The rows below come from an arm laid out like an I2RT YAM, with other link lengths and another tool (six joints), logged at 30 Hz.
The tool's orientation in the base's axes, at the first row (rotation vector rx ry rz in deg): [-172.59 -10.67 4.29]
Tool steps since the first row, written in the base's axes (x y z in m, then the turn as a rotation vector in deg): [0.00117 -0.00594 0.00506 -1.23 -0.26 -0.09]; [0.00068 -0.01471 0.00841 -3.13 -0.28 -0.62]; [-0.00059 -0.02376 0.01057 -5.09 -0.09 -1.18]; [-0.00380 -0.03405 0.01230 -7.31 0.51 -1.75]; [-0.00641 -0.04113 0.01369 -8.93 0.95 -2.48]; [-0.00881 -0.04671 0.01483 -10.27 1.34 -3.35]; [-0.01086 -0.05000 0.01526 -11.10 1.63 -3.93]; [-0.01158 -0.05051 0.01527 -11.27 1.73 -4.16]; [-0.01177 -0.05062 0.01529 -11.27 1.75 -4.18]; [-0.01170 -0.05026 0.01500 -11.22 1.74 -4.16]
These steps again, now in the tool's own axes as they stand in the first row. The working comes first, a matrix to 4 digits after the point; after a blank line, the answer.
The tool's axes in the first row as the columns of a matrix, in the base's axes (used below as rounded here):
[0.9912 0.1196 -0.0569]
[0.1257 -0.9849 0.1190]
[-0.0418 -0.1251 -0.9913]

[0.00020 0.00536 -0.00579 -1.25 0.12 0.13]; [-0.00153 0.01352 -0.01013 -3.11 -0.02 0.76]; [-0.00401 0.02201 -0.01327 -5.01 -0.37 1.45]; [-0.00856 0.03154 -0.01603 -7.11 -1.16 2.21]; [-0.01210 0.03803 -0.01810 -8.63 -1.69 3.08]; [-0.01522 0.04310 -0.01976 -9.87 -2.13 4.06]; [-0.01769 0.04604 -0.02046 -10.63 -2.44 4.72]; [-0.01847 0.04645 -0.02049 -10.78 -2.53 4.97]; [-0.01867 0.04654 -0.02051 -10.78 -2.55 4.99]; [-0.01854 0.04623 -0.02018 -10.73 -2.54 4.97]
